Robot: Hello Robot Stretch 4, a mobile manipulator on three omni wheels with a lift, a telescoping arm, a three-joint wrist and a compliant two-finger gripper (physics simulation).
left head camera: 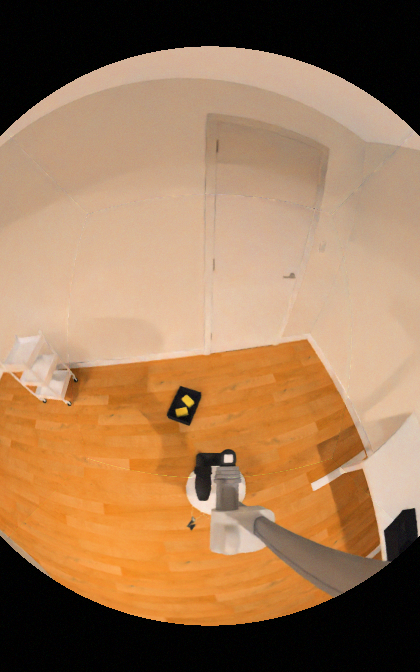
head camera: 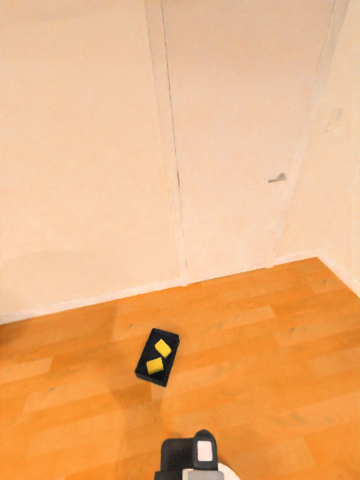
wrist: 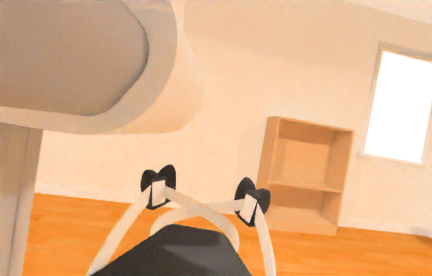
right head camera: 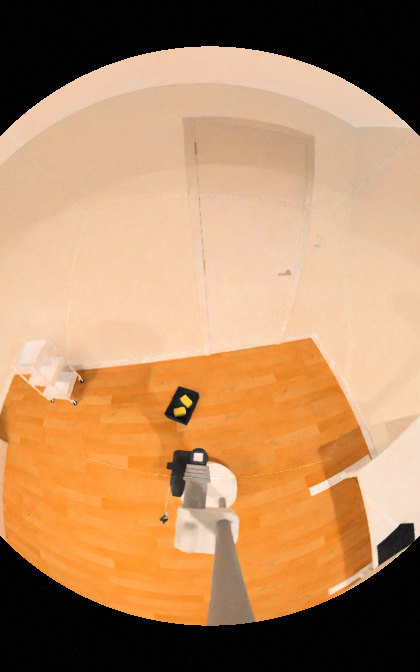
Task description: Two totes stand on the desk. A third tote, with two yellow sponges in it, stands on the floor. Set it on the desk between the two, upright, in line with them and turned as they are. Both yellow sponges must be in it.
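Note:
A black tote (head camera: 150, 347) (left head camera: 179, 399) (right head camera: 177, 398) stands upright on the floor, turned at an angle, between the robot and the door wall. Two yellow sponges lie in it: one sponge (head camera: 163, 347) (left head camera: 188, 400) (right head camera: 186, 400) towards the wall, the other sponge (head camera: 155, 366) (left head camera: 181, 411) (right head camera: 179, 411) nearer the robot. One dark tote (left head camera: 401, 535) (right head camera: 396, 543) shows in part on the white desk (left head camera: 390, 475) (right head camera: 395, 490) at the lower right; a second desk tote does not show. My gripper (wrist: 206, 185) is open and empty in the wrist view, away from the floor tote.
A white trolley (left head camera: 25, 351) (right head camera: 32, 355) stands by the wall at the left. A white desk leg (left head camera: 340, 472) (right head camera: 335, 480) reaches over the floor at the right. A closed door (head camera: 230, 150) is behind the floor tote. A wooden bookshelf (wrist: 266, 160) stands at the wall in the wrist view.

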